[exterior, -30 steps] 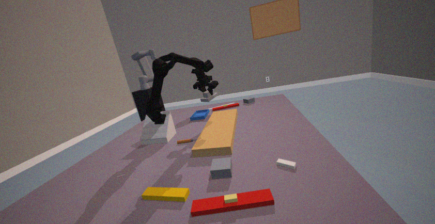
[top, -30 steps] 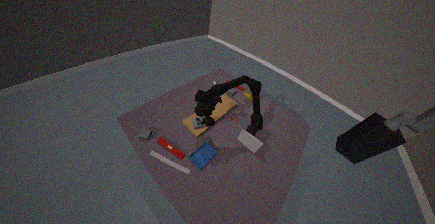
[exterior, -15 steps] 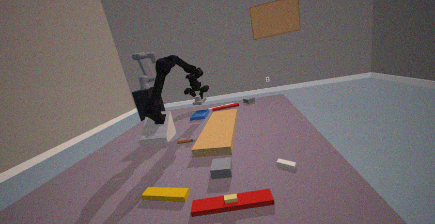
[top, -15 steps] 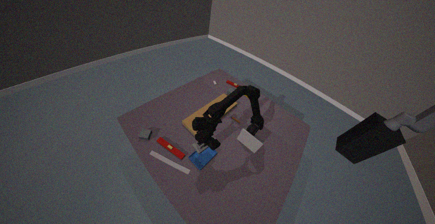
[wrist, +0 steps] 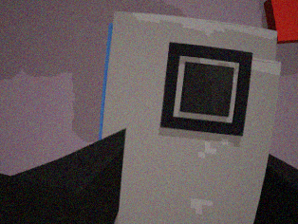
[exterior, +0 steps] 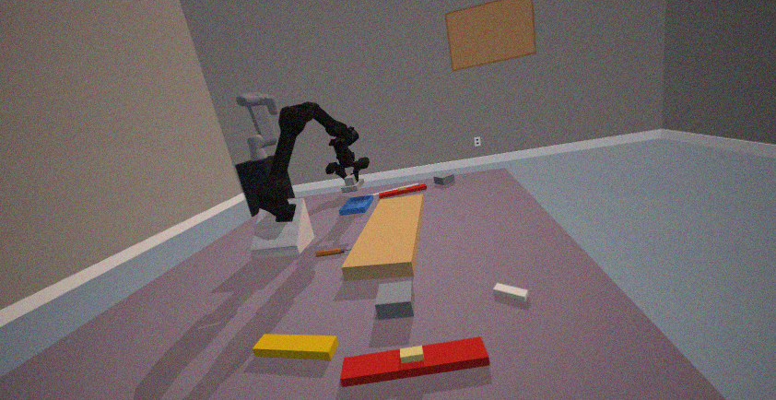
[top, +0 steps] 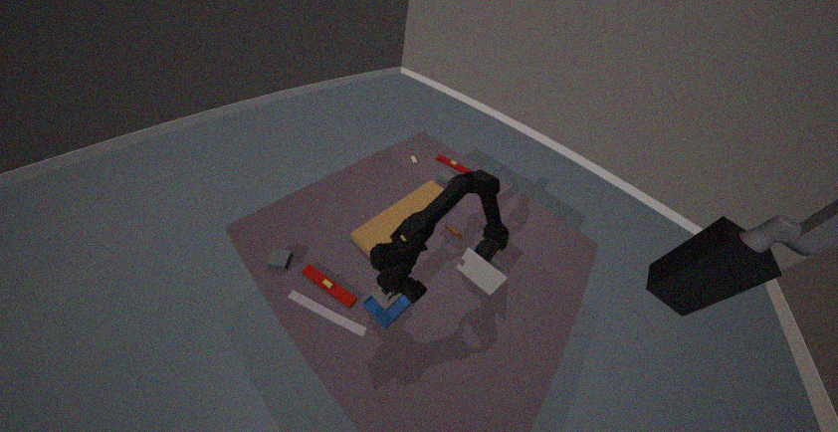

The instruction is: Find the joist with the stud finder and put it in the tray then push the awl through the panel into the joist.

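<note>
My gripper tip is now 10 mm to the left of the blue tray and 100 mm above it. Round my gripper tip: stud finder 10 mm to the left, 20 mm above; then white ruler 110 mm ahead, 190 mm to the left, 120 mm below; then awl 90 mm ahead, 430 mm to the right, 110 mm below.
</note>
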